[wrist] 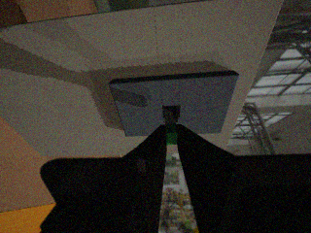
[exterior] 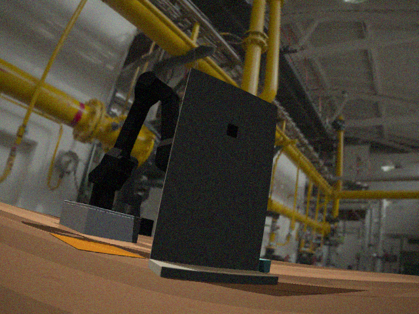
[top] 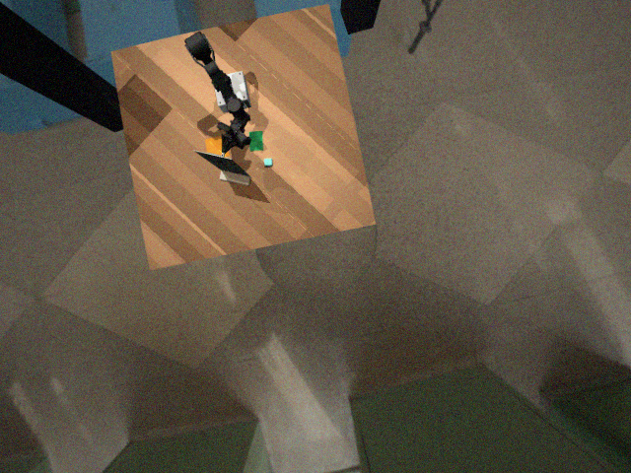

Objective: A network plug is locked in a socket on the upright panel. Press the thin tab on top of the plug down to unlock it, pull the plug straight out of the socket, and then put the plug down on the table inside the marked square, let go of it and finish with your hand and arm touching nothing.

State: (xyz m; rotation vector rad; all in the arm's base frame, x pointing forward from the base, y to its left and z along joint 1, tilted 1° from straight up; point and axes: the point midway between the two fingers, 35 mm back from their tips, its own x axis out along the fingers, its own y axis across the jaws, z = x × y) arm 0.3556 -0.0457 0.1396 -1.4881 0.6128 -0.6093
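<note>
Right now the orange marked square is 140 mm behind my gripper tip, 90 mm to the right of it and 210 mm below it. The rest, counted from my gripper tip: teal cube (30 mm ahead, 170 mm to the left, 200 mm below); then network plug (10 mm ahead); then upright panel (40 mm ahead, 30 mm to the right, 80 mm below).
</note>
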